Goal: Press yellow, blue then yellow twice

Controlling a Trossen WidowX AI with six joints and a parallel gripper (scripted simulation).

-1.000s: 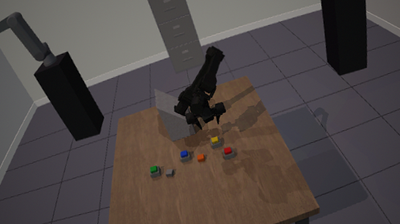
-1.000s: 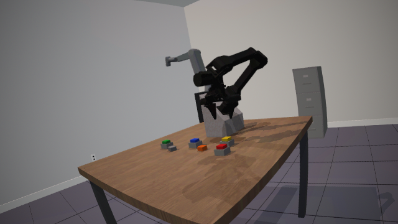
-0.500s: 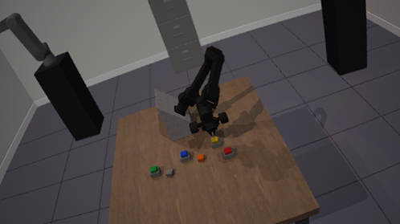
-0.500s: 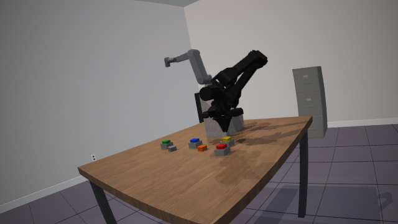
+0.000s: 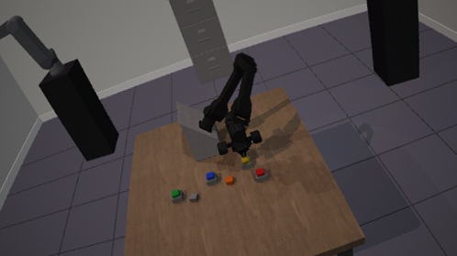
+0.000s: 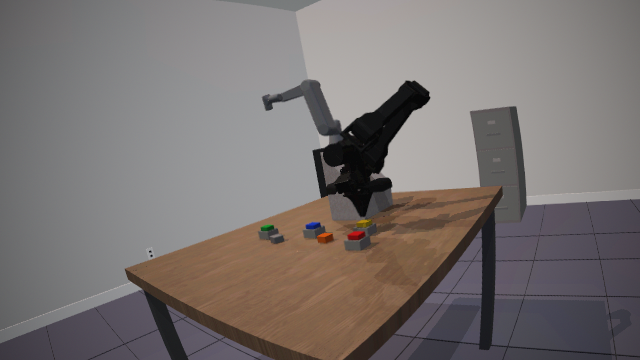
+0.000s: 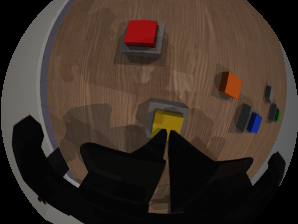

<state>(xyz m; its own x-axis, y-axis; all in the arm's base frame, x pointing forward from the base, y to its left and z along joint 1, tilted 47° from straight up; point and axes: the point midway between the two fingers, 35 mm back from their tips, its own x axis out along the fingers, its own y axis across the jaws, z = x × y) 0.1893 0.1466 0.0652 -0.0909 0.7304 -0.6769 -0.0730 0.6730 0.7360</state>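
The yellow button lies 20 mm below my gripper tip. The rest, counted from my gripper tip: small orange block: 70 mm ahead, 90 mm to the right, 40 mm below; then blue button: 40 mm ahead, 170 mm to the right, 20 mm below; then red button: 100 mm ahead, 50 mm to the left, 20 mm below.
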